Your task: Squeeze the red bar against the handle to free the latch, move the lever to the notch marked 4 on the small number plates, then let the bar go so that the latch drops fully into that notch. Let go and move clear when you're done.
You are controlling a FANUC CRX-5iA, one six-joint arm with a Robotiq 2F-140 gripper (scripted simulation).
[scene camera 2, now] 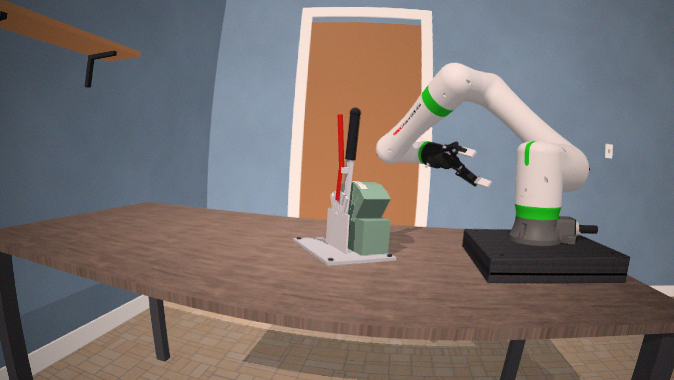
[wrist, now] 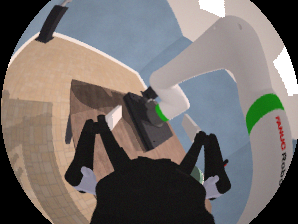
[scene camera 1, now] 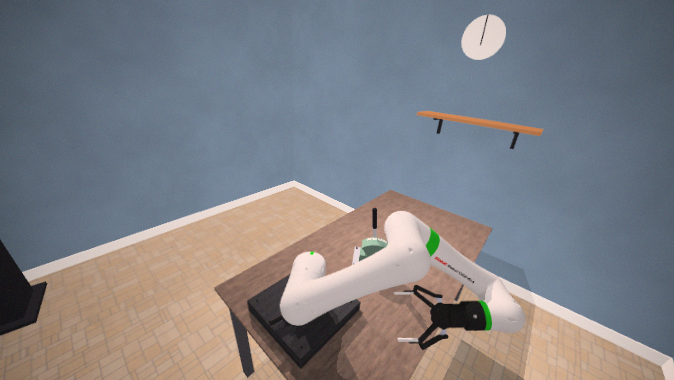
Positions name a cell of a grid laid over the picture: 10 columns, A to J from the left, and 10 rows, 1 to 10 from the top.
Observation:
I see my gripper (scene camera 1: F9).
My gripper is seen too in scene camera 2 (scene camera 2: H5) and in the wrist view (wrist: F6).

